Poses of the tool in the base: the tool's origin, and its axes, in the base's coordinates. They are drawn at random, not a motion.
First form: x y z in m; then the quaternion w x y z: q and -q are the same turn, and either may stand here.
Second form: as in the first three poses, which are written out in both.
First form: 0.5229 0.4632 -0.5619 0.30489 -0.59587 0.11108 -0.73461
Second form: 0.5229 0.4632 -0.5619 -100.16 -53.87 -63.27
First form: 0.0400 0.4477 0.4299 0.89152 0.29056 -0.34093 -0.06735
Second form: 0.0400 0.4477 0.4299 -22.76 -34.66 43.29
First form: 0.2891 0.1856 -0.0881 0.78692 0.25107 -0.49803 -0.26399
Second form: 0.2891 0.1856 -0.0881 -61.29 -40.64 60.14
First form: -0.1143 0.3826 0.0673 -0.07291 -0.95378 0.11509 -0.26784
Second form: -0.1143 0.3826 0.0673 -12.27 -31.85 174.77
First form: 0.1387 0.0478 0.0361 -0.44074 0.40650 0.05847 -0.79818
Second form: 0.1387 0.0478 0.0361 110.51 36.68 -34.28
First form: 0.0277 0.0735 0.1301 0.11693 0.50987 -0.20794 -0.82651
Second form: 0.0277 0.0735 0.1301 -138.16 52.58 49.63
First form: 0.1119 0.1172 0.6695 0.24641 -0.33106 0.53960 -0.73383
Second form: 0.1119 0.1172 0.6695 -132.53 -12.71 -78.26
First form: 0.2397 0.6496 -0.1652 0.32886 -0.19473 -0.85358 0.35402
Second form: 0.2397 0.6496 -0.1652 141.39 -25.06 -126.05
